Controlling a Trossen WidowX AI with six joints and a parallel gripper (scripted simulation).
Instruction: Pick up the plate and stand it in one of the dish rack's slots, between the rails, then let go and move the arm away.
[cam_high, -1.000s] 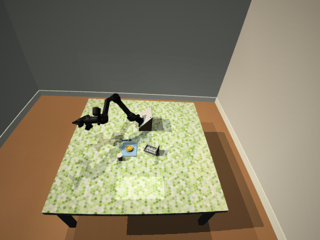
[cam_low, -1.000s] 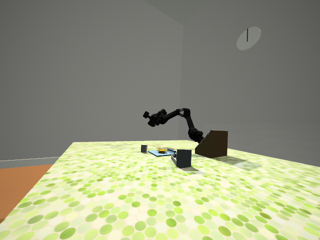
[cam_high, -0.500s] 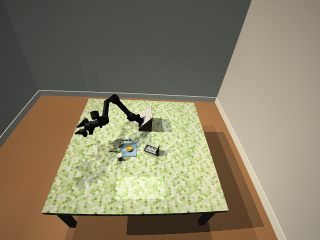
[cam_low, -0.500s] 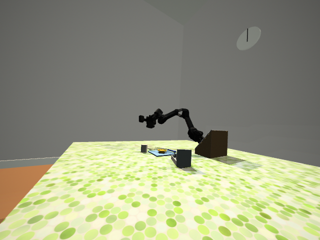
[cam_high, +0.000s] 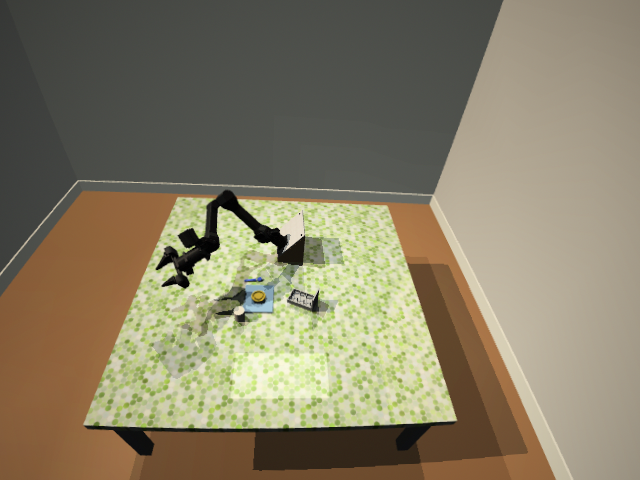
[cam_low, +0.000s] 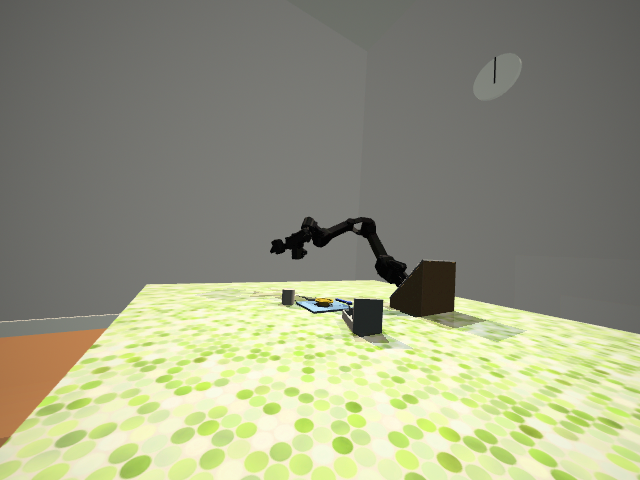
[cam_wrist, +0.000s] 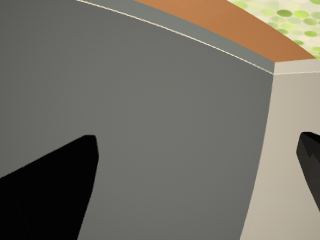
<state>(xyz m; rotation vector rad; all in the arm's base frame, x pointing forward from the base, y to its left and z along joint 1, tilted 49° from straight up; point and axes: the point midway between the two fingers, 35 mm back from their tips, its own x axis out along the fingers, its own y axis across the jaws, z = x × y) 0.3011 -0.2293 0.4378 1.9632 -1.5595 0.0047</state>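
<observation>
Now: the cup 31 cm to the left of my gripper tip, 15 cm below it and 8 cm ahead of it. From my gripper tip the other things lie so: yellow plate (39 cm to the left, 16 cm below, 2 cm behind); then light blue mat (39 cm to the left, 17 cm below, 2 cm behind); then blue spoon (37 cm to the left, 17 cm below, 13 cm behind).
</observation>
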